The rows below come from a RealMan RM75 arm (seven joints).
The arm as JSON. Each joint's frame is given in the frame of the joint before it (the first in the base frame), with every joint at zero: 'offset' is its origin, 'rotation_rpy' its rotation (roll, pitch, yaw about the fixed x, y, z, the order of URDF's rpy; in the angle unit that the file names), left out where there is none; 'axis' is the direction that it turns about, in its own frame. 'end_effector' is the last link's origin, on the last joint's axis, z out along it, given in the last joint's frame.
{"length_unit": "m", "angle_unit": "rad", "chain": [
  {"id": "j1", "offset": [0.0, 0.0, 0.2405], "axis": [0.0, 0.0, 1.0]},
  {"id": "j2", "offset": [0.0, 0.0, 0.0], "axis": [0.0, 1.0, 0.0]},
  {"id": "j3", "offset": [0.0, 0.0, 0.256], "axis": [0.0, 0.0, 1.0]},
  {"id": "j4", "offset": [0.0, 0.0, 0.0], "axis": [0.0, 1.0, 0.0]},
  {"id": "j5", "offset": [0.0, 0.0, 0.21], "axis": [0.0, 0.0, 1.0]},
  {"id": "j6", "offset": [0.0, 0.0, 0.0], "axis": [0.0, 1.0, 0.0]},
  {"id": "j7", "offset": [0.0, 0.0, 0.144], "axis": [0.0, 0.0, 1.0]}
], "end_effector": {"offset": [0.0, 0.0, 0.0]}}
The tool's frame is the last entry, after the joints.
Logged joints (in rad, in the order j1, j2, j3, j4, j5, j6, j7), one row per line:
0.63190, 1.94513, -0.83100, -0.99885, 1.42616, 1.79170, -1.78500
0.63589, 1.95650, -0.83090, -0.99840, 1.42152, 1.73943, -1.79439
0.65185, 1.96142, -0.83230, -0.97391, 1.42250, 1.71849, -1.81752
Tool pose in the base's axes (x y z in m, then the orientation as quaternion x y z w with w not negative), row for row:
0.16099, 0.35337, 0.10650, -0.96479, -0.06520, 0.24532, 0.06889
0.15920, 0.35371, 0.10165, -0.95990, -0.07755, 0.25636, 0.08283
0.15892, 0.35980, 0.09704, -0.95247, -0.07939, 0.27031, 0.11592
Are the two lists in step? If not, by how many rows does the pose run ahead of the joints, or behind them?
The pose runs 2 rows behind the joints: the pose in row i belongs to the joints in row i - 2.
